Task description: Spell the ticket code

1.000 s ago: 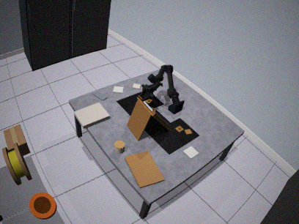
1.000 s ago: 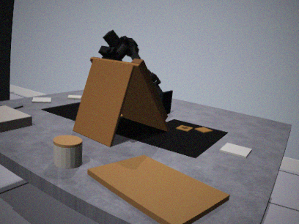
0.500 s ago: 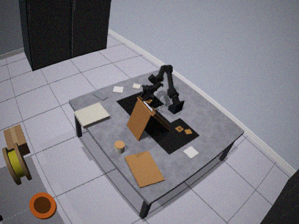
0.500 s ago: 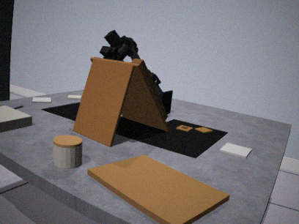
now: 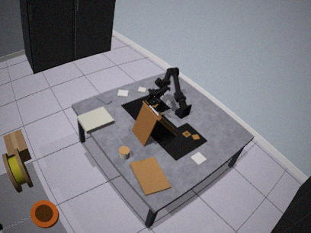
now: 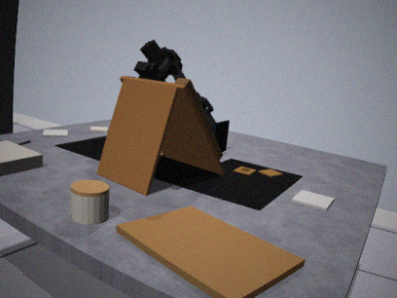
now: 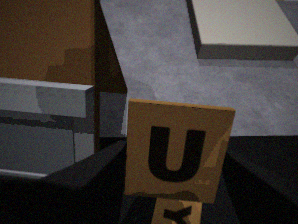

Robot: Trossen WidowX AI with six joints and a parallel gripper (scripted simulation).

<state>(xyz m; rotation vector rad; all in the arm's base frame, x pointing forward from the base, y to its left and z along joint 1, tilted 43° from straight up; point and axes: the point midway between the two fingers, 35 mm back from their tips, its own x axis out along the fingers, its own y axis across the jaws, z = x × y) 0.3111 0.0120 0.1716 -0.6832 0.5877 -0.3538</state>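
Now: gripper tip 40 mm past the white ticket, 170 mm to the right of it and 80 mm above it. From my gripper tip the other things lie so: cream card 230 mm behind, 370 mm to the right, 170 mm below; then black mat 140 mm behind, 110 mm to the left, 180 mm below; then cream block 400 mm ahead, 210 mm to the right, 160 mm below.
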